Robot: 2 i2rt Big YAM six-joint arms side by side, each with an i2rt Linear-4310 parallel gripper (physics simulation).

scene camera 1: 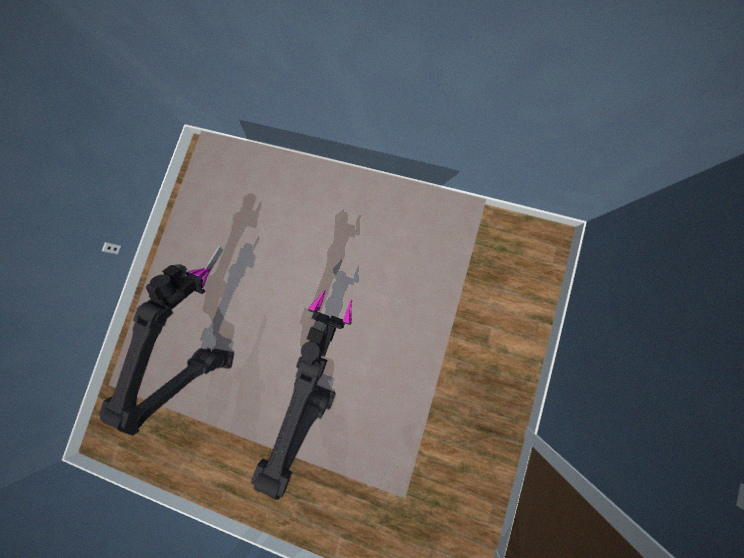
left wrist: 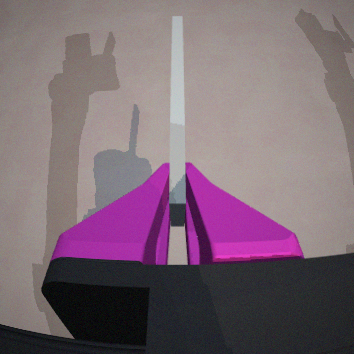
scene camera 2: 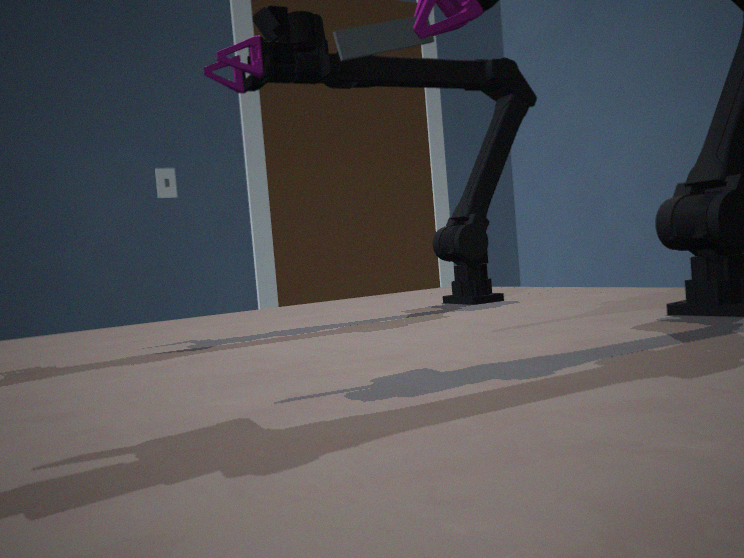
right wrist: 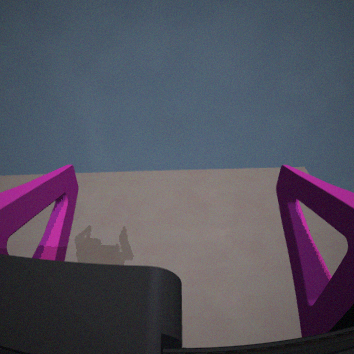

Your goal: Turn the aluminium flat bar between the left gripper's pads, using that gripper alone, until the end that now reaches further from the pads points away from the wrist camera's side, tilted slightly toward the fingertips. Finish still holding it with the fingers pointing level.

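Seen in the pictures: left gripper, fingertip midpoint: (scene camera 1: pixel 209 268) (left wrist: pixel 177 174) (scene camera 2: pixel 415 35); right gripper, fingertip midpoint: (scene camera 1: pixel 338 295) (scene camera 2: pixel 210 64) (right wrist: pixel 176 176); left arm's base, link origin: (scene camera 1: pixel 222 358) (scene camera 2: pixel 721 312); right arm's base, link origin: (scene camera 1: pixel 322 396) (scene camera 2: pixel 472 301).
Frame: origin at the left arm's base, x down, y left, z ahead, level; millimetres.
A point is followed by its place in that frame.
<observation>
The aluminium flat bar (scene camera 1: pixel 215 257) {x -358, y -112, z 501 mm} (scene camera 2: pixel 375 40) {x -353, y -107, z 504 mm} (left wrist: pixel 177 90) {x -374, y -107, z 488 mm} is edge-on between the pads of my left gripper (scene camera 1: pixel 208 271) {x -362, y -99, z 453 mm} (scene camera 2: pixel 419 31) {x -362, y -99, z 453 mm} (left wrist: pixel 177 174) {x -362, y -99, z 453 mm}, which is shut on it. In the left wrist view its long part runs up the picture, past the fingertips, and its dark near end face shows between the pads. In scene camera 2 the bar reaches left from the fingers, its free end a little lower; the left gripper is partly cut off by the top edge. The left fingers slope downward. My right gripper (scene camera 1: pixel 337 297) {x -486, y -672, z 425 mm} (scene camera 2: pixel 207 70) {x -486, y -672, z 425 mm} (right wrist: pixel 176 176) {x -486, y -672, z 425 mm} is wide open and empty.
Both arms stand over a pinkish-grey surface (scene camera 1: pixel 390 270) {x 0, y -820, z 598 mm} (scene camera 2: pixel 360 510) {x 0, y 192, z 784 mm}, on which their shadows fall. Wooden floor (scene camera 1: pixel 504 312) borders it at the right in scene camera 1. A brown door (scene camera 2: pixel 354 180) and blue walls stand behind. The right arm is beside the left one.
</observation>
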